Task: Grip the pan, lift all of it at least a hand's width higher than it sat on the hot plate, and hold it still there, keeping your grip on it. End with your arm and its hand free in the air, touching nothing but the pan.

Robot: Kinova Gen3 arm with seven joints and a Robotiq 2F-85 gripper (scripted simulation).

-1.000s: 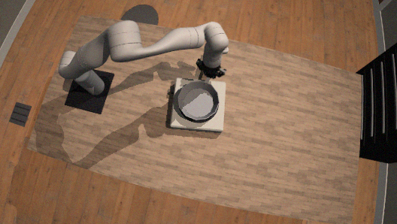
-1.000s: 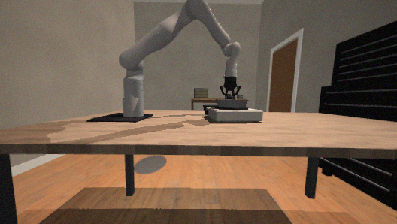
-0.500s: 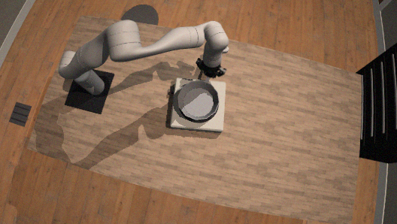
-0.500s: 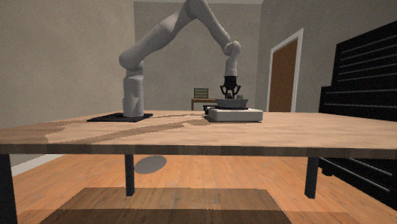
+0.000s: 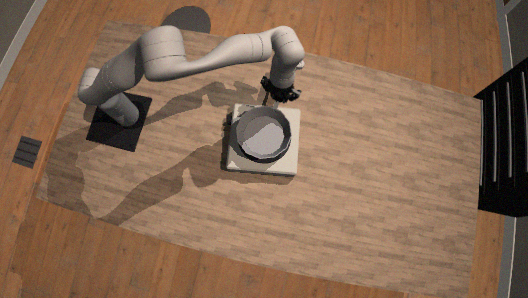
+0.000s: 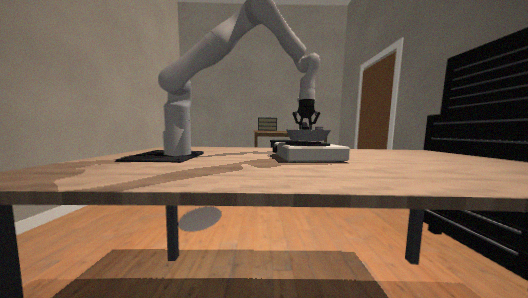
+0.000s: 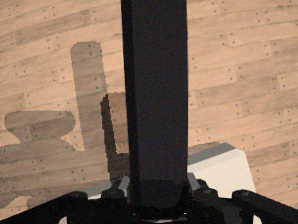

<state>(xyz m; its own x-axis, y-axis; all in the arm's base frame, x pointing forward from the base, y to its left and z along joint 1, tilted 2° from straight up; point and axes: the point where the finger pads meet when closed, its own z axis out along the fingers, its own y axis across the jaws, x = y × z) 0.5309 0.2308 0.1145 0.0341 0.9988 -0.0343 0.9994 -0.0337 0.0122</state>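
My hand is 70 mm to the left of the pan and 20 mm above it. Round my hand: hot plate: 20 mm behind, 140 mm to the right, 90 mm below.
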